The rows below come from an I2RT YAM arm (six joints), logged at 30 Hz.
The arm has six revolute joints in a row. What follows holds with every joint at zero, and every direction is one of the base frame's.
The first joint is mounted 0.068 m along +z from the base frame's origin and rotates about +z.
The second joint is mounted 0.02 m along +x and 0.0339 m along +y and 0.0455 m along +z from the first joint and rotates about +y.
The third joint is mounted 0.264 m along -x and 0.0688 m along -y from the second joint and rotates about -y.
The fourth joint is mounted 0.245 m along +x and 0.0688 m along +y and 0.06 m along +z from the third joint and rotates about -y.
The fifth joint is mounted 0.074 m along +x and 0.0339 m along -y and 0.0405 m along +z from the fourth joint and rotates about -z.
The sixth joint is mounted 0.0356 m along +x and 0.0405 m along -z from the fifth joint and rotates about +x.
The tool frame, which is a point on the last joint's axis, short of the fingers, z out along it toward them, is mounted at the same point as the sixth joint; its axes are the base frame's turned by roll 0, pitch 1.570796 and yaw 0 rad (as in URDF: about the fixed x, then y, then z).
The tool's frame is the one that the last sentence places.
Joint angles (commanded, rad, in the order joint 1, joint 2, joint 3, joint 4, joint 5, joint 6), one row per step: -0.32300, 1.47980, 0.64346, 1.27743, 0.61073, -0.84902; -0.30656, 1.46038, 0.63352, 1.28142, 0.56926, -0.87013; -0.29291, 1.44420, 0.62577, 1.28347, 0.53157, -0.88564; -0.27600, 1.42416, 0.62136, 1.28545, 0.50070, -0.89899; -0.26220, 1.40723, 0.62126, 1.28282, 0.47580, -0.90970; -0.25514, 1.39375, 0.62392, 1.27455, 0.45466, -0.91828; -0.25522, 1.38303, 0.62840, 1.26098, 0.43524, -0.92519; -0.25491, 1.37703, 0.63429, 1.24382, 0.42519, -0.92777; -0.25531, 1.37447, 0.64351, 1.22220, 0.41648, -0.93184; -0.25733, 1.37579, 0.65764, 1.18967, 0.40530, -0.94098; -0.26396, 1.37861, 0.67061, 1.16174, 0.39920, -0.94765
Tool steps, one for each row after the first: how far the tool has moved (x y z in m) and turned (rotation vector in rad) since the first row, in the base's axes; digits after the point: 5 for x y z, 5 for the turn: -0.00126, 0.00682, 0.00308, -0.03264, 0.00882, 0.04622; -0.00229, 0.01252, 0.00564, -0.06068, 0.01496, 0.08776; -0.00370, 0.01903, 0.01013, -0.08767, 0.01122, 0.12652; -0.00464, 0.02421, 0.01457, -0.10984, 0.00772, 0.15757; -0.00532, 0.02717, 0.01836, -0.12723, 0.00832, 0.17945; -0.00584, 0.02792, 0.02146, -0.14087, 0.01373, 0.19361; -0.00544, 0.02824, 0.02336, -0.14524, 0.02151, 0.20211; -0.00408, 0.02807, 0.02498, -0.14826, 0.03448, 0.20850; -0.00130, 0.02712, 0.02612, -0.15190, 0.06051, 0.21433; 0.00089, 0.02475, 0.02688, -0.15211, 0.08278, 0.21202
